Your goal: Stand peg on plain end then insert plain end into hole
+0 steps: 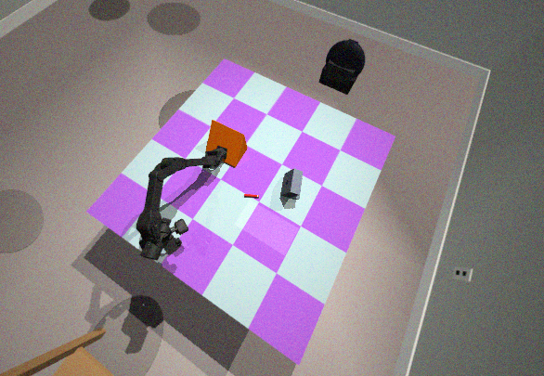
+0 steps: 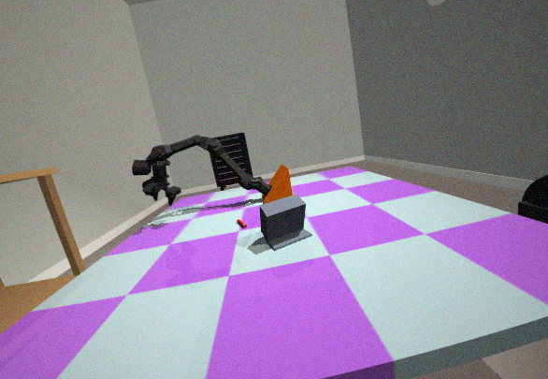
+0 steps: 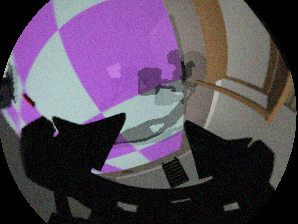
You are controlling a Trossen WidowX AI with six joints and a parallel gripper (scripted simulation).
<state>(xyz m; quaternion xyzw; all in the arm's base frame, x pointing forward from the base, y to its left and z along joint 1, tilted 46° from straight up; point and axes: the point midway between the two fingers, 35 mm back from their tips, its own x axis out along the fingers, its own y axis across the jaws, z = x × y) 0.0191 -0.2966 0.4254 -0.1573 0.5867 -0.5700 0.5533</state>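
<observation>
Now: gripper tip 280 mm short of the red peg, 370 mm to the right of it and 90 mm above it. From my gripper tip the other things lie so: grey sloped panel 440 mm ahead, 500 mm to the left, 40 mm below.
</observation>
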